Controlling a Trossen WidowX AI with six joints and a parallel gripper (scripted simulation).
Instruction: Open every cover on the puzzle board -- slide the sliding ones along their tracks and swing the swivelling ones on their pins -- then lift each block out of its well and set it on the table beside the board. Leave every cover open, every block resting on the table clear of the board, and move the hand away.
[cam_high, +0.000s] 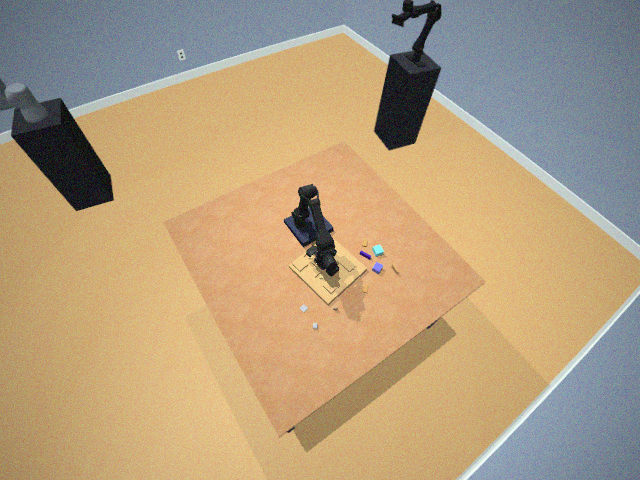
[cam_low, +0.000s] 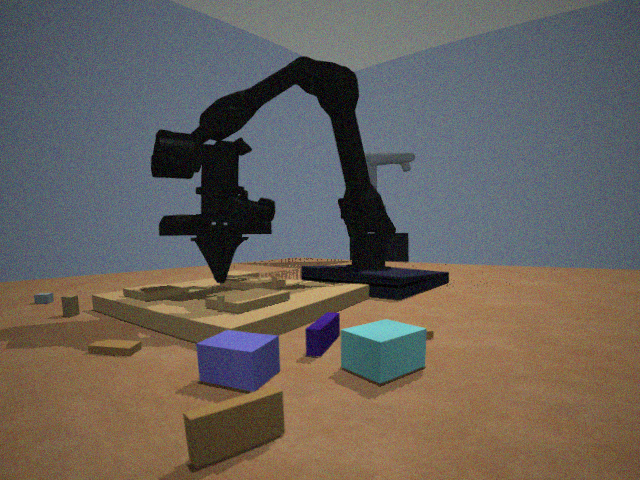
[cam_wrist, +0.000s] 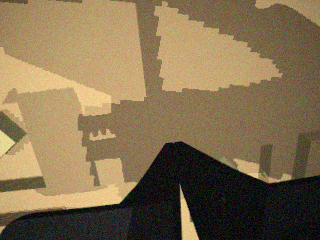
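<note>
My gripper tip is 10 mm short of the tan puzzle board, 30 mm to the right of it and 10 mm above it. Also, from my gripper tip: small grey block 260 mm ahead, 150 mm to the right, 20 mm below; dark purple block 10 mm ahead, 260 mm to the left, 20 mm below; cyan block 10 mm ahead, 340 mm to the left, 20 mm below.
</note>
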